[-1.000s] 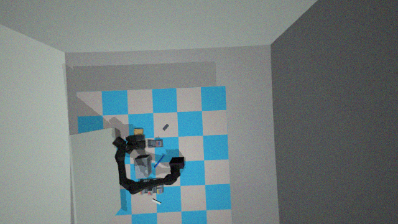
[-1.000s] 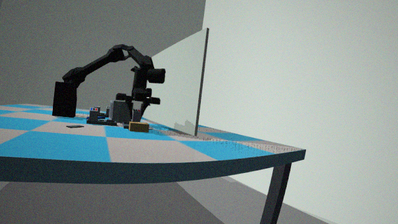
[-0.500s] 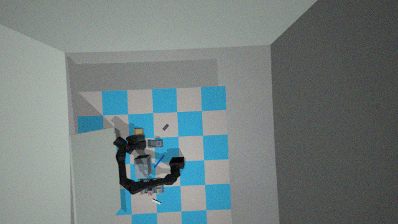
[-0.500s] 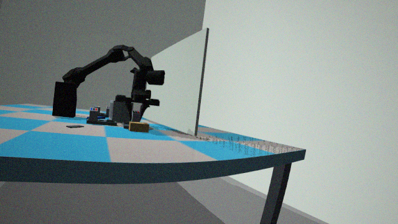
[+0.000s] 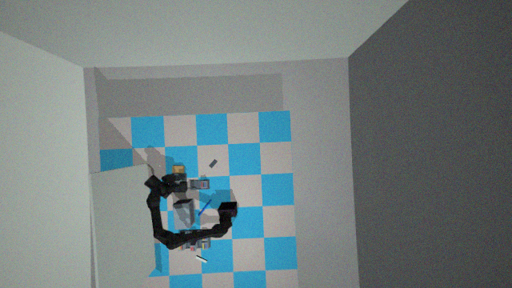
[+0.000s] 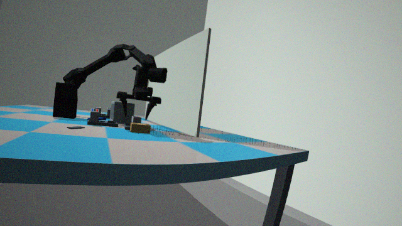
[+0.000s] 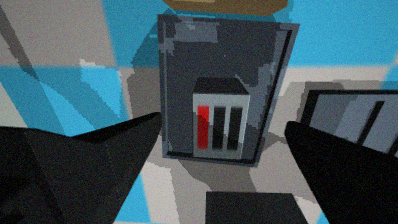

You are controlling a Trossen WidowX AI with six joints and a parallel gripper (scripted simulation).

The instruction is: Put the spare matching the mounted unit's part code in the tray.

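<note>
The flat grey tray lies 40 mm below my gripper tip. From my gripper tip the other things lie so: grey rack: 140 mm behind, 30 mm below, 20 mm to the left; then tall white panel: 210 mm ahead, 200 mm to the left, 190 mm above.
</note>
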